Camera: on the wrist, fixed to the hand. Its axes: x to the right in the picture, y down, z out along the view.
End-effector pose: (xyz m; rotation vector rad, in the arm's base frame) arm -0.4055 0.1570 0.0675 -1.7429 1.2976 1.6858
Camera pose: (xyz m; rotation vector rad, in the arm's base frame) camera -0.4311 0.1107 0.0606 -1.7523 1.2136 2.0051
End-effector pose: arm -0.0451 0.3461 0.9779 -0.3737 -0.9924 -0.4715
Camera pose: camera 0.0042 0.3649 0.9863 -0.6491 -0.9847 -0.4896
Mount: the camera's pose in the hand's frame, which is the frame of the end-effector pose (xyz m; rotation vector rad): 0.0261 0.0415 -0.0211 -0.2334 -0.0703 0.0976
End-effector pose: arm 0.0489 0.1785 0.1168 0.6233 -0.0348 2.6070
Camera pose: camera 0.0011 0.1552 0.1125 0.6419 -0.3948 2.6198
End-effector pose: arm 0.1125 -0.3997 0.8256 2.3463 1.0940 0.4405
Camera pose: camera 0.1440 -0.3955 0.8685 2.1973 0.8497 0.4894
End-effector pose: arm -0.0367 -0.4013 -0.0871 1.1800 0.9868 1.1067
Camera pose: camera -0.0574 -0.3701 -0.0491 1.0779 0.7306 1.2141
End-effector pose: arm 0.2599 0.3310 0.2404 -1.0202 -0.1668 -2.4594
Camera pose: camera 0.2498 0.2786 0.2407 -1.1830 0.1482 -2.3953
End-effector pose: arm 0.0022 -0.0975 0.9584 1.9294 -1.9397 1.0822
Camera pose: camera -0.0470 -0.1100 0.9748 1.7866 -2.1112 0.7784
